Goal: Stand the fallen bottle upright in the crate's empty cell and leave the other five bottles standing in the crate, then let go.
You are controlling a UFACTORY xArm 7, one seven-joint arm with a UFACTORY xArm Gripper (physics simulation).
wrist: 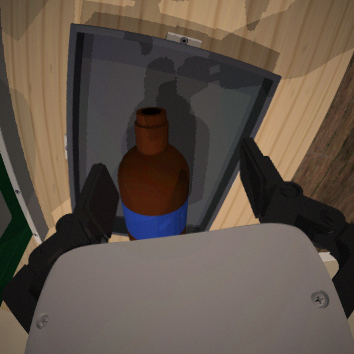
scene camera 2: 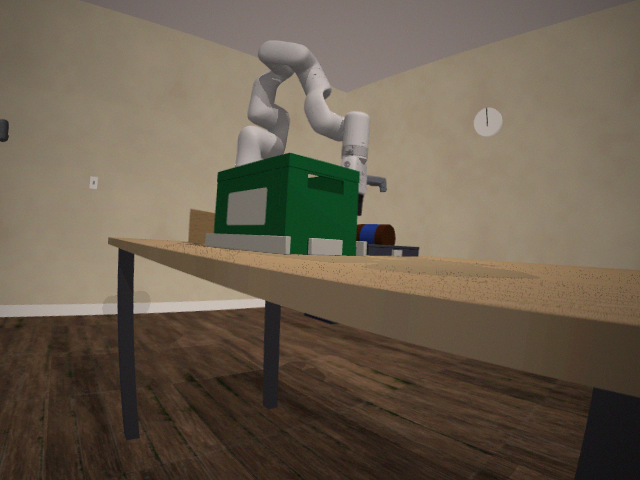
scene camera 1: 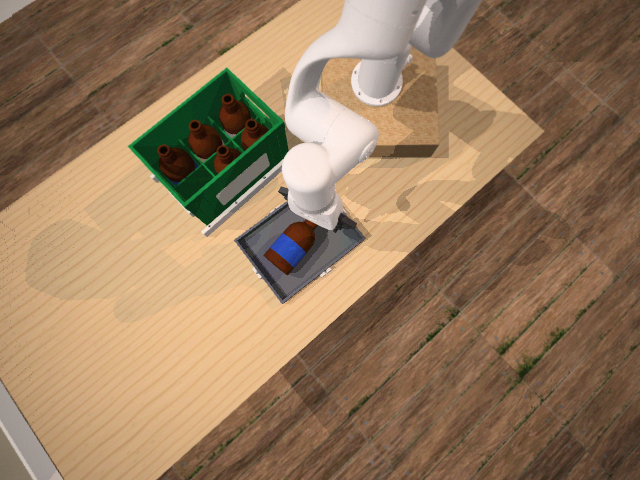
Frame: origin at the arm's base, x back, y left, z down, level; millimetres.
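Seen in the pictures: gripper, fingertip midpoint: (wrist: 173, 168); arm's base at its link origin: (scene camera 1: 376, 82).
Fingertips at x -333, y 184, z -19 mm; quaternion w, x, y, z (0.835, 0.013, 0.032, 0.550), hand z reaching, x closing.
Pixels of each thing's top centre, then the offset from my fingertips to it. "spot": a spot on its surface instead.
- fallen brown bottle with a blue label, top centre: (wrist: 152, 207) (scene camera 1: 296, 236) (scene camera 2: 364, 224) dx -63, dy -4, dz +28 mm
- dark grey tray at its top centre: (wrist: 154, 167) (scene camera 1: 299, 239) dx -55, dy -5, dz +81 mm
- green crate at its top centre: (scene camera 2: 284, 170) (scene camera 1: 206, 133) dx -81, dy -277, dz -69 mm
- empty cell at a spot on its surface: (scene camera 1: 196, 181) spot: dx -162, dy -268, dz +52 mm
The fallen brown bottle with a blue label (scene camera 1: 290, 246) (scene camera 2: 376, 234) (wrist: 154, 185) lies on its side in a dark grey tray (scene camera 1: 266, 276) (wrist: 70, 100). My gripper (scene camera 1: 315, 207) (scene camera 2: 360, 204) (wrist: 173, 168) is open and empty above the tray. In the wrist view its fingers are spread to either side of the bottle's shoulder. The green crate (scene camera 1: 204, 209) (scene camera 2: 320, 219) (wrist: 12, 245) stands beside the tray. Five brown bottles stand in it, three along the far row and two along the near row. The empty cell (scene camera 1: 196, 181) is at the near left corner in scene camera 1.
A pale rail (scene camera 1: 242, 200) (scene camera 2: 248, 242) runs along the crate's tray-facing side. The robot base stands on a wooden block (scene camera 1: 413, 124) at the back of the table. The crate's high walls hide its bottles in scene camera 2. The table edge runs close past the tray.
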